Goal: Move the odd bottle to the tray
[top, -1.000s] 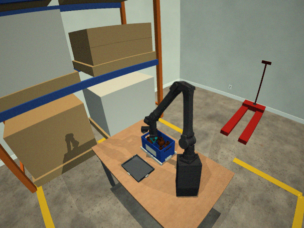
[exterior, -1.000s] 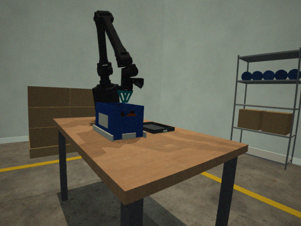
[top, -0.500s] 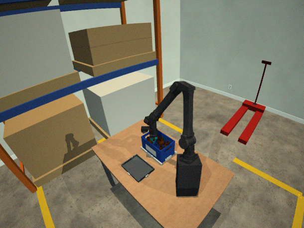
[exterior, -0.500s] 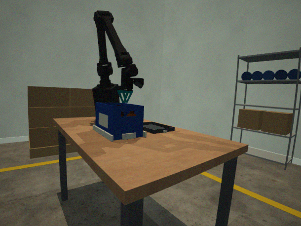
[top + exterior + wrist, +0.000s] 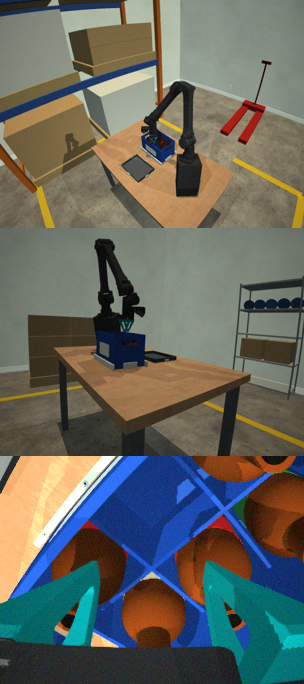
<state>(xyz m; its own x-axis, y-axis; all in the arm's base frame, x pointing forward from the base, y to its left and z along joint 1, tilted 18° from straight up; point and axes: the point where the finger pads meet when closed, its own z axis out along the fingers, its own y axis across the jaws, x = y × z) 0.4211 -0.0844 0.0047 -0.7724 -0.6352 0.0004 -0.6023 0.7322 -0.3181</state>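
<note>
Now: the crate 4 cm to the right of my hand and 11 cm below it. The rest, counted from my hand: bottle: 9 cm ahead, 1 cm to the right, 10 cm below; then dark tray: 24 cm to the left, 18 cm below.
</note>
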